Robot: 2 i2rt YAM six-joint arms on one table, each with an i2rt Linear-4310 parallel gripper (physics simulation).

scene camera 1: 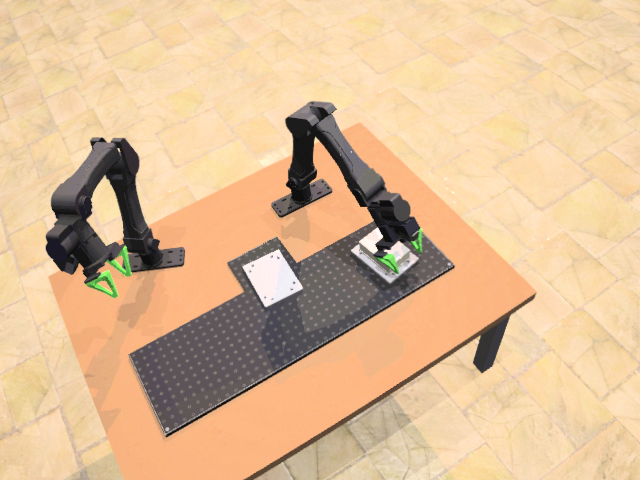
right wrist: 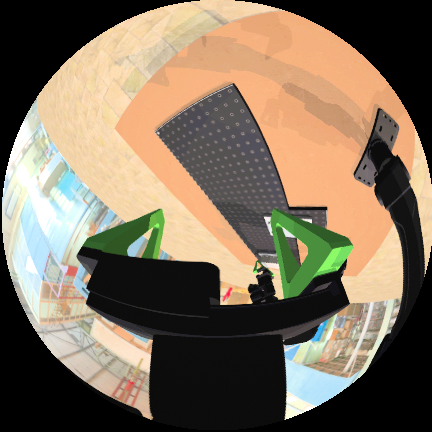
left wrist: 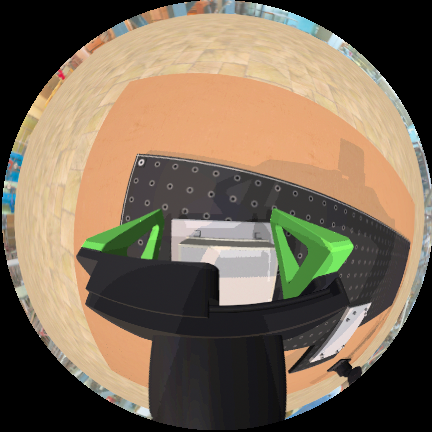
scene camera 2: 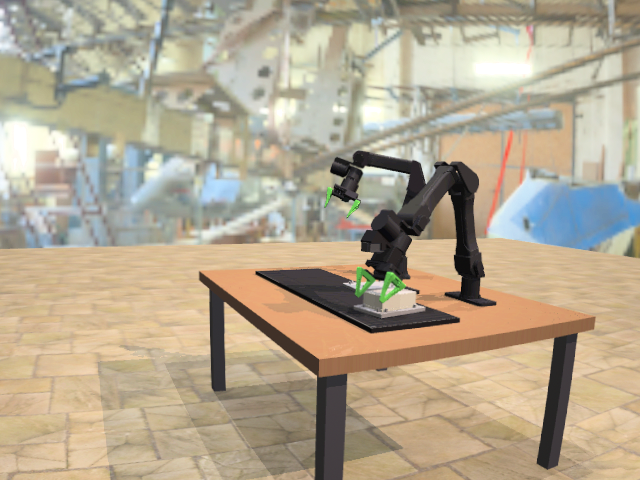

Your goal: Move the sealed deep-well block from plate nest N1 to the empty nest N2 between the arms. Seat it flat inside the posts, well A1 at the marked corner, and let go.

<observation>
My left gripper [scene camera 2: 368,299] is open and touches a white block [scene camera 1: 367,245]. My right gripper [scene camera 1: 123,286] is open, with nothing in its grasp. I also see a white nest plate [left wrist: 353,314].
The white block shows as well in the left wrist view [left wrist: 247,268] and in scene camera 2 [scene camera 2: 404,299]. My left gripper shows as well in the left wrist view [left wrist: 216,214].
</observation>
